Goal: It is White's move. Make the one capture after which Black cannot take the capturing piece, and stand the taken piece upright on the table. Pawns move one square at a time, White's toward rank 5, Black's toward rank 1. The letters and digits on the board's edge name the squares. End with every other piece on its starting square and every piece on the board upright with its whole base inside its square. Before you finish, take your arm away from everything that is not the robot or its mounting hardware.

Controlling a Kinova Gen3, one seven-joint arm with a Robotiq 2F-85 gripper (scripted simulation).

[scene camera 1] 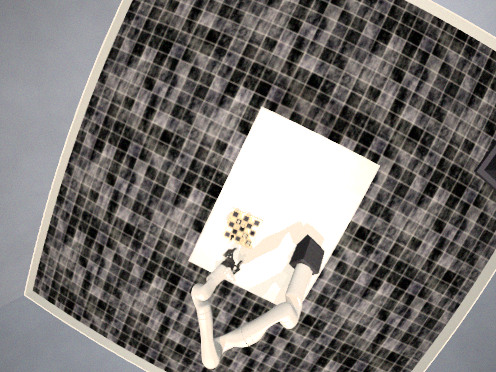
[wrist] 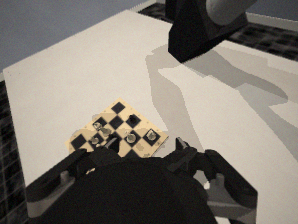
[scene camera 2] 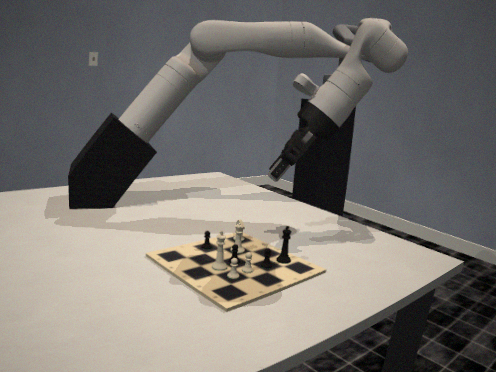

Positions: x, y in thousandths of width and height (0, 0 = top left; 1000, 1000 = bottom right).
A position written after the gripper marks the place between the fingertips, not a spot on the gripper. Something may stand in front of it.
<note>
In view: the gripper (scene camera 2: 549, 472).
The gripper shows as well in the wrist view (wrist: 495, 641).
</note>
